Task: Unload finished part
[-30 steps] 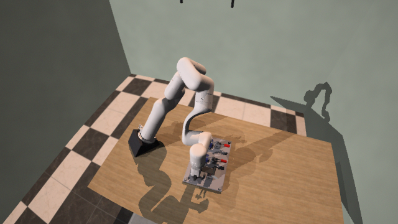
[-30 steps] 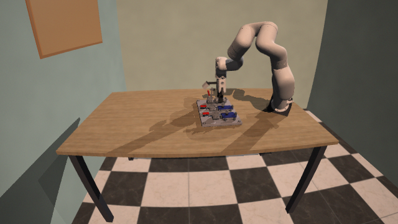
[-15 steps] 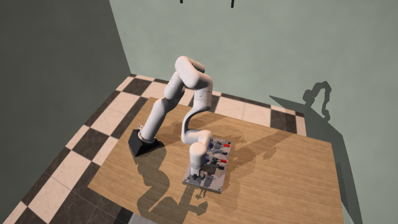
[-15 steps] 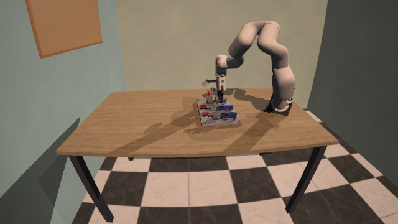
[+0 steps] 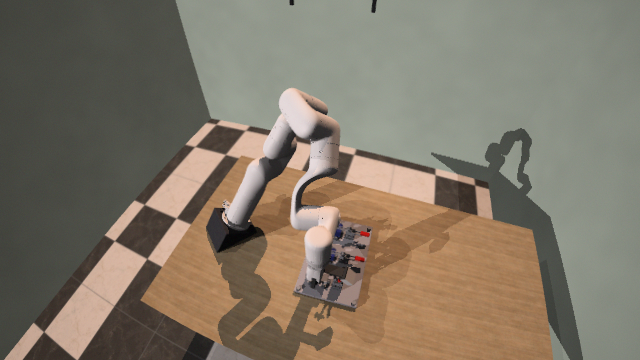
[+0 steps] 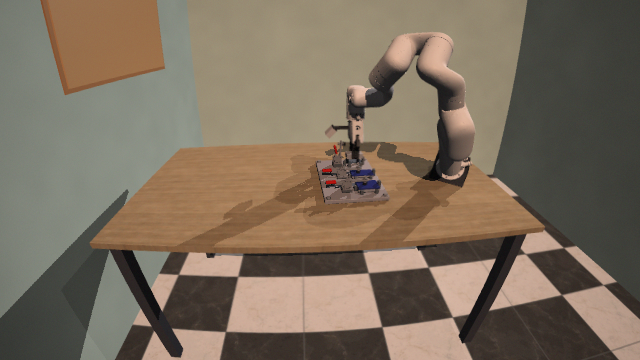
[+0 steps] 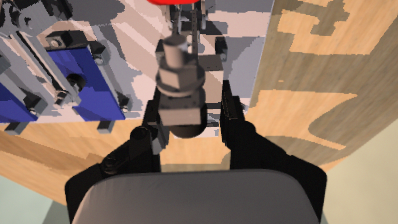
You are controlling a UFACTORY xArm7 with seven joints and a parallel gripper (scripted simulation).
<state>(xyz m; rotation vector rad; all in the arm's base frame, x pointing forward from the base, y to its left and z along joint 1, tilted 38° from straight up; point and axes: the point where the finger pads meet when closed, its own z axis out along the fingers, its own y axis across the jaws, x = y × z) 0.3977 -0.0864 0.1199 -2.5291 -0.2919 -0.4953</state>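
Right now the blue blank is 40 mm behind my hand, 100 mm to the left of it and 50 mm below it. Round my hand: grey fixture plate: 10 mm ahead, 120 mm to the left, 70 mm below; then grey finished part: 10 mm behind, 10 mm below.
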